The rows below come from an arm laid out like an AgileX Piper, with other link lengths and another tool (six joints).
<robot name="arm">
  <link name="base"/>
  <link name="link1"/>
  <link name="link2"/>
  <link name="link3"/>
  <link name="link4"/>
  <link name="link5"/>
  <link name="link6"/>
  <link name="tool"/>
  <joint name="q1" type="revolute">
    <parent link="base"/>
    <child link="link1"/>
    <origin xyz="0 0 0.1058"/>
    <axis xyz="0 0 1"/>
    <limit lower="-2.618" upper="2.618"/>
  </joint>
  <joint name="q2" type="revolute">
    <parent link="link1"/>
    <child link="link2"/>
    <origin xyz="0 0 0" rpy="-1.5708 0 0"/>
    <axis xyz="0 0 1"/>
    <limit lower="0" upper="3.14"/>
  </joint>
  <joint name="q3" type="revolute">
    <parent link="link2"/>
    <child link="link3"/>
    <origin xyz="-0.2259 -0.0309 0"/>
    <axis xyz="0 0 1"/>
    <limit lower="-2.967" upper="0"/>
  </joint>
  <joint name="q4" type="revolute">
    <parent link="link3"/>
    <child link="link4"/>
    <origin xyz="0.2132 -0.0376 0" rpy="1.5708 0 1.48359"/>
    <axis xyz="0 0 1"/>
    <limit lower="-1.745" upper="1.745"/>
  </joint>
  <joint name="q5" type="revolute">
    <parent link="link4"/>
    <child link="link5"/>
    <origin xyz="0 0 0" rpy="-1.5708 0 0"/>
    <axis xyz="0 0 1"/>
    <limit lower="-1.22" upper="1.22"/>
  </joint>
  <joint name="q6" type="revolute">
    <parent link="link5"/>
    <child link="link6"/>
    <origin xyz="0 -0.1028 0" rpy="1.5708 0 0"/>
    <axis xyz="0 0 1"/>
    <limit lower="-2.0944" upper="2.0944"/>
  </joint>
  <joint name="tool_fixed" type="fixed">
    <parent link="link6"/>
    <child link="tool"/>
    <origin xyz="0.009 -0.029 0.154" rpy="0 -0.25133 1.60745"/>
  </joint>
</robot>
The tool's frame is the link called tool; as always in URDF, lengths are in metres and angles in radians.
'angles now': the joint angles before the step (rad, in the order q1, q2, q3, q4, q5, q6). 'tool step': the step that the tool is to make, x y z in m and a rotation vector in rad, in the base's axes. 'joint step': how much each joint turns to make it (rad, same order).
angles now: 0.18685, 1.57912, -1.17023, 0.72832, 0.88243, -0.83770
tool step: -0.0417, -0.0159, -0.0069, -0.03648, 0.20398, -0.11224
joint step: 0.01241, -0.05701, -0.00005, -0.14380, 0.13832, 0.31340
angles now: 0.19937, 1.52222, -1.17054, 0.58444, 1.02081, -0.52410
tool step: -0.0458, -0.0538, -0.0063, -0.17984, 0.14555, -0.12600
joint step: 0.00010, -0.10713, 0.03412, -0.24561, 0.15620, 0.28248
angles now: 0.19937, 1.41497, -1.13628, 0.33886, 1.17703, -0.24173
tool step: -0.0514, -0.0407, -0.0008, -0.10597, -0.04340, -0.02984
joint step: 0.00025, -0.29403, 0.23313, -0.12892, 0.02488, 0.06095
